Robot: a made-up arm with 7 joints. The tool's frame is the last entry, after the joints. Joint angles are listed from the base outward. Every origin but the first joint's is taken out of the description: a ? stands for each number. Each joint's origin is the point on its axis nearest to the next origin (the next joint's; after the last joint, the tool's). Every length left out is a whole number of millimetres.
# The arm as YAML. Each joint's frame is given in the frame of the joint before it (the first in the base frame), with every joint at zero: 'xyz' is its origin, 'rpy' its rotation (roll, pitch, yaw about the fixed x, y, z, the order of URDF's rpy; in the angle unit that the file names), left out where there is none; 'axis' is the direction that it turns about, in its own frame. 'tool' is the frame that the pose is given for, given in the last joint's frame.
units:
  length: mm
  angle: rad
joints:
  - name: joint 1
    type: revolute
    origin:
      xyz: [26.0, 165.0, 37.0]
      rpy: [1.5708, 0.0, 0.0]
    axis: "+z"
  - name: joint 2
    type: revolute
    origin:
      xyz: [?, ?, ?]
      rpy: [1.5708, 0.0, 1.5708]
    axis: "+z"
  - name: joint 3
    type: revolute
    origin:
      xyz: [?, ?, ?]
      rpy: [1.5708, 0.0, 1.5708]
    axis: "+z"
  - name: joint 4
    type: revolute
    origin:
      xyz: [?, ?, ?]
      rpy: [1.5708, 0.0, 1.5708]
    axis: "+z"
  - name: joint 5
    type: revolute
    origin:
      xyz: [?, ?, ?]
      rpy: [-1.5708, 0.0, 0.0]
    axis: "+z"
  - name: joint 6
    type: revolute
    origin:
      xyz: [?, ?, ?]
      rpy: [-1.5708, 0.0, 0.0]
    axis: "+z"
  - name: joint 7
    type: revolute
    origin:
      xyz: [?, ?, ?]
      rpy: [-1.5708, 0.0, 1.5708]
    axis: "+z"
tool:
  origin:
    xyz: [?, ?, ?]
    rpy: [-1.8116, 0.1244, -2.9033]
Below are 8 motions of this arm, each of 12 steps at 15 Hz.
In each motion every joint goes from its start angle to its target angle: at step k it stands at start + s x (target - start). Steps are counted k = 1, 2, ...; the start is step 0. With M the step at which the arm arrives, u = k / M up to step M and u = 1 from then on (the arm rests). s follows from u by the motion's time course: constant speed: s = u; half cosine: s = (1 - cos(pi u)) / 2; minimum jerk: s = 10 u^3 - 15 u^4 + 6 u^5.
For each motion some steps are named. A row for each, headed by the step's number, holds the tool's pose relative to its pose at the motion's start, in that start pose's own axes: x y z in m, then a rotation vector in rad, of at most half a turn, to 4 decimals.
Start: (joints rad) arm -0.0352 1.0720 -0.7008 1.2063 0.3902 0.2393 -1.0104
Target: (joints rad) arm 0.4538 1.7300 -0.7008 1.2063 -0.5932 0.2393 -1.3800
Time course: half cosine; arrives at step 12
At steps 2, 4, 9, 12:
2: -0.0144 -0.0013 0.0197 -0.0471 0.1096 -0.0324
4: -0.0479 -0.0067 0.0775 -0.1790 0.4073 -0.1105
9: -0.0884 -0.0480 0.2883 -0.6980 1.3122 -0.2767
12: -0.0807 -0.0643 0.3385 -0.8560 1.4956 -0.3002

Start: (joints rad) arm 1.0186 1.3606 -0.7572 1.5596 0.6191 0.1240 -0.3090
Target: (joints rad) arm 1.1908 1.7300 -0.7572 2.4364 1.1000 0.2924 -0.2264
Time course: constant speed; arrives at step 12
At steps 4, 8, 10, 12:
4: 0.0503 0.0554 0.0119 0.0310 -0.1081 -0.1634
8: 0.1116 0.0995 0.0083 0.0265 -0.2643 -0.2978
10: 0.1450 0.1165 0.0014 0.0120 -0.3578 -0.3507
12: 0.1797 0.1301 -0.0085 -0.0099 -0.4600 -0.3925

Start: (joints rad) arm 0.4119 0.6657 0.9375 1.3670 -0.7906 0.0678 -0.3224
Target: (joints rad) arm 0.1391 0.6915 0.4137 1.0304 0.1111 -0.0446 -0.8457
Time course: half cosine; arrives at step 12
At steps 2, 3, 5, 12:
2: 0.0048 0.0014 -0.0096 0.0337 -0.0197 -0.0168
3: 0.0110 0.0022 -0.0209 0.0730 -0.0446 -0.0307
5: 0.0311 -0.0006 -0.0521 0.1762 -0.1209 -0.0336
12: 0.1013 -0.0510 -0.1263 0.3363 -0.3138 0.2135

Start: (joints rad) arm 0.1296 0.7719 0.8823 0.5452 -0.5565 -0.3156 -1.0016
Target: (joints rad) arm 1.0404 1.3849 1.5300 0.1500 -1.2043 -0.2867 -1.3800
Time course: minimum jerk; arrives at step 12
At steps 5, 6, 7, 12:
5: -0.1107 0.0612 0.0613 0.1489 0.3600 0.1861
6: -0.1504 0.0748 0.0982 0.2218 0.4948 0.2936
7: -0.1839 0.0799 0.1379 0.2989 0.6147 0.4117
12: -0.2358 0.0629 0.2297 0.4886 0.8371 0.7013

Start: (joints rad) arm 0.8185 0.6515 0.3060 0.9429 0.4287 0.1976 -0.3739
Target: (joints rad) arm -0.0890 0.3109 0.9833 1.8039 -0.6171 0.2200 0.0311
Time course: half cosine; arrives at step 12
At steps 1, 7, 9, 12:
1: 0.0028 -0.0032 0.0000 -0.0149 -0.0011 -0.0033
7: 0.1275 -0.1006 0.0536 -0.6224 0.1001 0.0046
9: 0.1835 -0.1188 0.0898 -0.8979 0.1891 0.0846
12: 0.2224 -0.1231 0.1145 -1.0945 0.2569 0.1608

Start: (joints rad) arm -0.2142 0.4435 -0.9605 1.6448 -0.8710 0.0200 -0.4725
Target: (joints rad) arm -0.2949 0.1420 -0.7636 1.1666 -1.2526 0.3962 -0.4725
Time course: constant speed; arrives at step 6
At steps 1, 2, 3, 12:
1: -0.0104 -0.0029 -0.0162 -0.0535 -0.0353 0.0991
2: -0.0192 -0.0051 -0.0325 -0.1050 -0.0748 0.1952
3: -0.0262 -0.0063 -0.0488 -0.1549 -0.1184 0.2873
12: -0.0366 -0.0020 -0.0971 -0.2995 -0.2719 0.5312

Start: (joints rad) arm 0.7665 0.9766 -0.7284 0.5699 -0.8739 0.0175 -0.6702
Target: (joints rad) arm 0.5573 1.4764 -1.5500 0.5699 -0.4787 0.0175 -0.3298
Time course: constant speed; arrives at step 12
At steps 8, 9, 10, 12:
8: 0.1119 -0.1310 -0.1049 -0.4600 -0.5286 -0.1908
9: 0.1282 -0.1524 -0.1125 -0.5185 -0.6031 -0.2037
10: 0.1448 -0.1747 -0.1184 -0.5770 -0.6791 -0.2137
12: 0.1788 -0.2215 -0.1248 -0.6943 -0.8350 -0.2247

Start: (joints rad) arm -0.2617 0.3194 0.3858 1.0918 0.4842 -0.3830 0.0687
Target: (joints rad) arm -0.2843 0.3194 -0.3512 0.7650 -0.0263 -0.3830 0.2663
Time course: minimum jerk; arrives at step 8
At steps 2, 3, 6, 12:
2: 0.0026 -0.0138 -0.0186 -0.0558 -0.1057 0.0562
3: 0.0118 -0.0368 -0.0481 -0.1496 -0.2861 0.1451
6: 0.0885 -0.1159 -0.1251 -0.5018 -0.9806 0.4240
12: 0.1060 -0.1275 -0.1317 -0.5627 -1.1012 0.4643

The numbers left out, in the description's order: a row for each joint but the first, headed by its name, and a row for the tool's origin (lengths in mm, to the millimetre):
joint 2: -10.0 -28.0 0.0
joint 3: -285.0 5.0 0.0
joint 4: 18.0 -8.0 0.0
joint 5: 10.0 -242.0 0.0
joint 6: -3.0 -6.0 0.0
joint 7: 30.0 16.0 0.0
tool: 9.0 21.0 0.0

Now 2 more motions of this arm.
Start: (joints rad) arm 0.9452 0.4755 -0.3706 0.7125 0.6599 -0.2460 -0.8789
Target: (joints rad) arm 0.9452 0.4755 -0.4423 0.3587 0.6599 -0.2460 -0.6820
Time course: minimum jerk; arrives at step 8
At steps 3, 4, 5, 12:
3: -0.0078 -0.0248 0.0060 -0.0715 -0.0132 0.0516
4: -0.0129 -0.0448 0.0124 -0.1281 -0.0238 0.0955
5: -0.0169 -0.0646 0.0204 -0.1830 -0.0341 0.1409
12: -0.0204 -0.0881 0.0319 -0.2478 -0.0461 0.1985

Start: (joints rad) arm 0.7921 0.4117 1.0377 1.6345 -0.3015 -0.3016 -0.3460
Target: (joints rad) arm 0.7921 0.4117 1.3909 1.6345 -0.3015 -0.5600 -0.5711
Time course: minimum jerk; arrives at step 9
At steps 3, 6, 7, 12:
3: -0.0028 -0.0086 0.0169 -0.0087 0.1197 -0.0072
6: -0.0027 -0.0308 0.0643 -0.0432 0.4454 -0.0371
7: -0.0011 -0.0355 0.0752 -0.0534 0.5190 -0.0463
12: 0.0001 -0.0381 0.0814 -0.0595 0.5608 -0.0520

